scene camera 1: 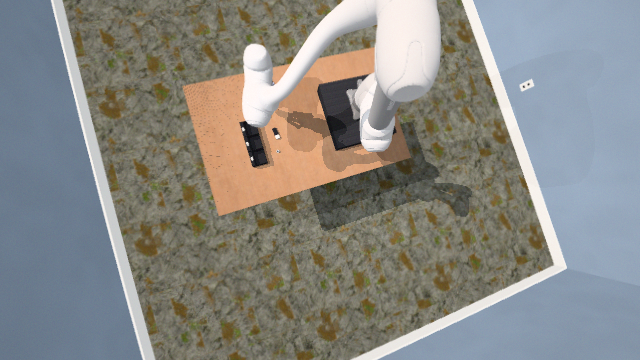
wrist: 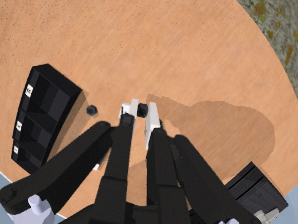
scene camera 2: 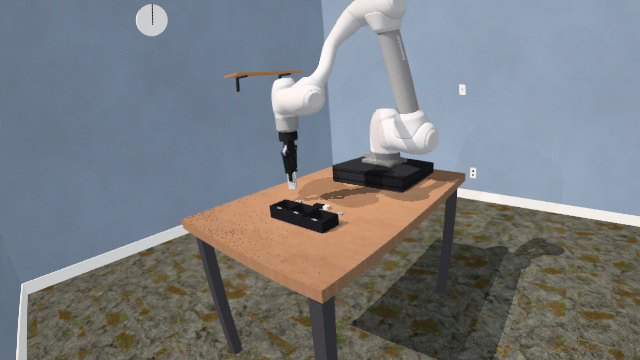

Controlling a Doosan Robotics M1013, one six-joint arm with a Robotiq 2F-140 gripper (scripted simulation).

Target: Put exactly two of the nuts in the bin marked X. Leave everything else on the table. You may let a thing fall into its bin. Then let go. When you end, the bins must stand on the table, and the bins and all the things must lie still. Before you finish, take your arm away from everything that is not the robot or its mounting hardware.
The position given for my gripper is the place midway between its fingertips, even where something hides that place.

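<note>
My gripper (scene camera 2: 293, 188). A black bin row (scene camera 2: 306, 216). My gripper (wrist: 142, 110). Black bin row (wrist: 47, 103).
</note>
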